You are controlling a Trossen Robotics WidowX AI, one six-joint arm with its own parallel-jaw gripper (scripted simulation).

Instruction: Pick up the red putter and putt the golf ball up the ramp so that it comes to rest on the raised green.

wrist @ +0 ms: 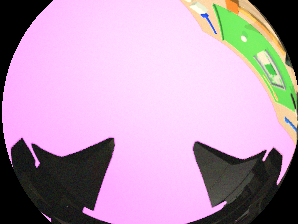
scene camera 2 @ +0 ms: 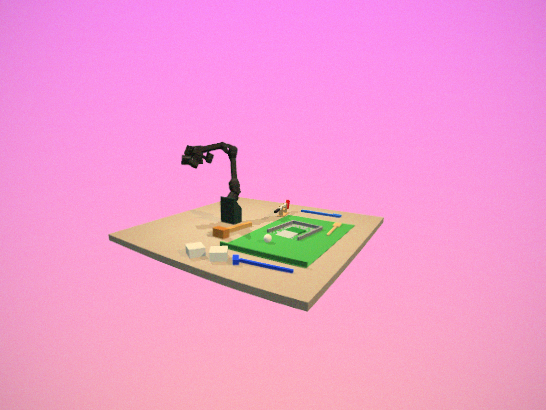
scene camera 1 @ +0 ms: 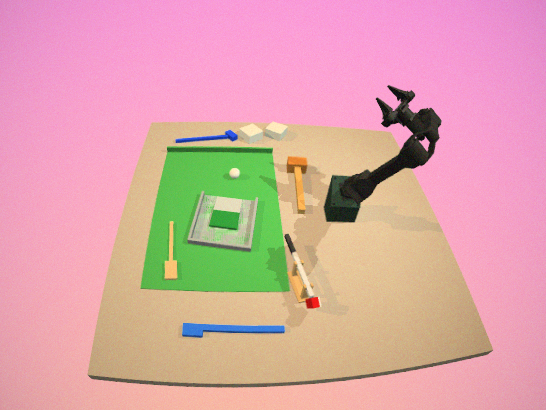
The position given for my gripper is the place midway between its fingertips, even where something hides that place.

Note:
My gripper (scene camera 1: 382, 91) is open, with nothing in its grasp.
My gripper also shows in the wrist view (wrist: 155, 145).

